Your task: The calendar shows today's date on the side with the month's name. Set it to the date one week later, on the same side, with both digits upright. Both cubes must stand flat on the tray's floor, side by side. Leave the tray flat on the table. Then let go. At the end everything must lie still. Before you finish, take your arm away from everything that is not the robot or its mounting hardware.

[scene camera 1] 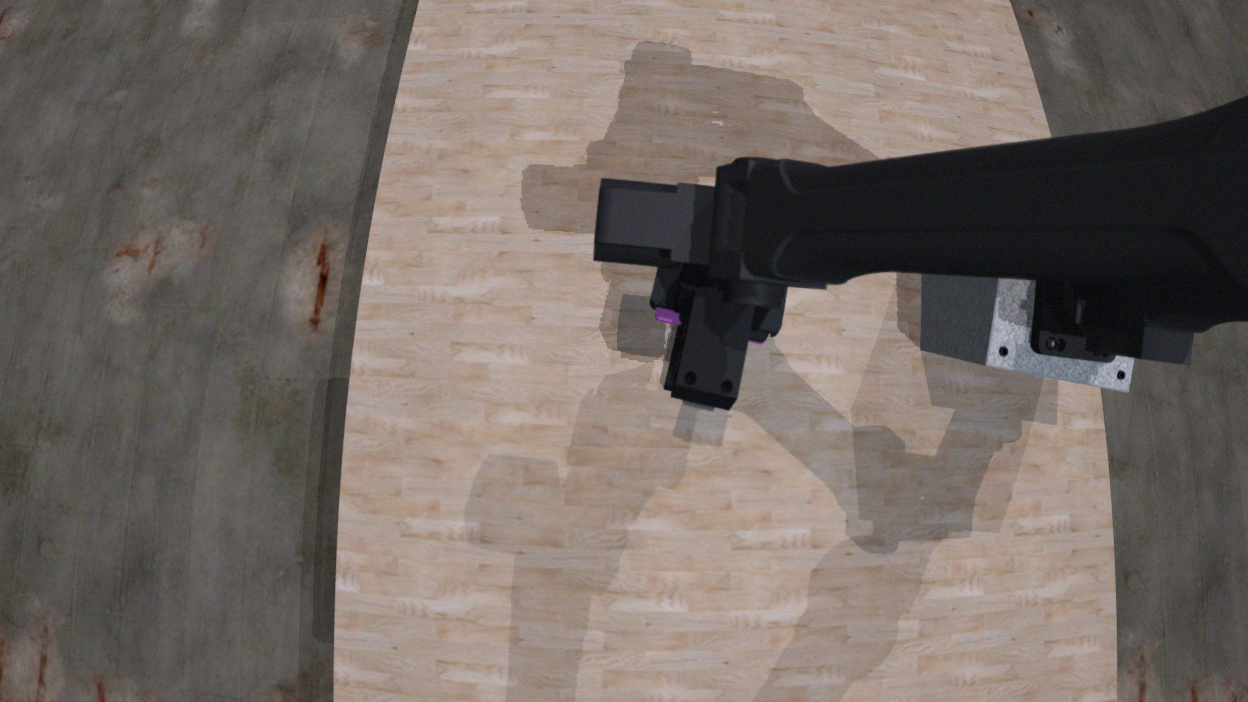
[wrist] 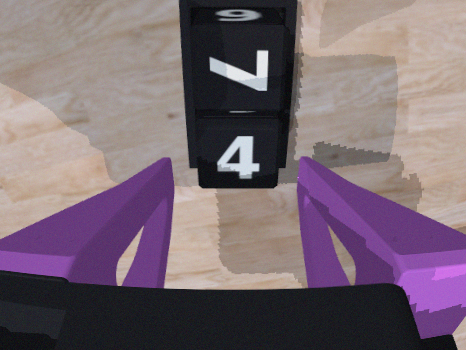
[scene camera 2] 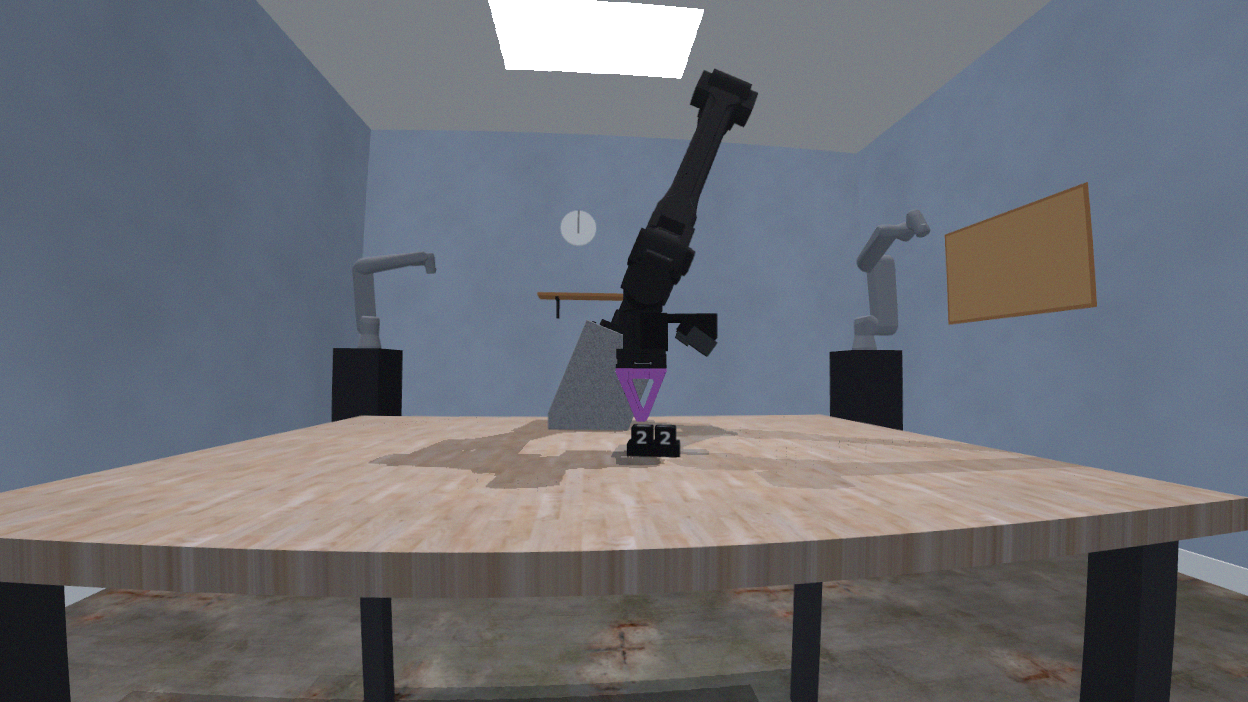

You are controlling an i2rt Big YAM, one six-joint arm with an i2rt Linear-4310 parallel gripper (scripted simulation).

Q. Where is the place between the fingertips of my gripper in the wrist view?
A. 235,172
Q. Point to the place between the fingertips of my gripper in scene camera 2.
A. At 642,419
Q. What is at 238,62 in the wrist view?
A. A black cube.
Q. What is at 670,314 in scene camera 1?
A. My gripper.
